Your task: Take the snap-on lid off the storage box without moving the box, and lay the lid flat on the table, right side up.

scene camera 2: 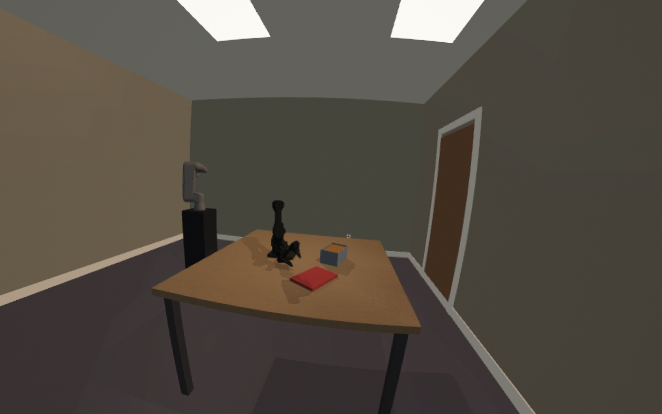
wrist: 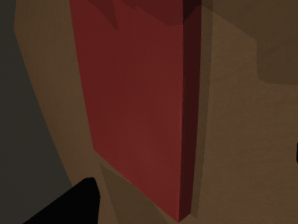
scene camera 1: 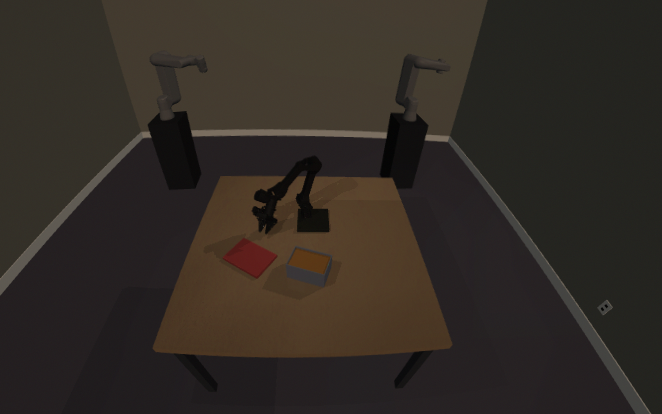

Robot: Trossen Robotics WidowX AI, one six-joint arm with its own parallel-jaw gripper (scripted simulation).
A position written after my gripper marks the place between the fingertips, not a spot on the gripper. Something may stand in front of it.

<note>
My gripper (wrist: 199, 170) is open, holding nothing. I also see a red lid (scene camera 1: 247, 256).
The red lid also shows in the wrist view (wrist: 140, 74).
</note>
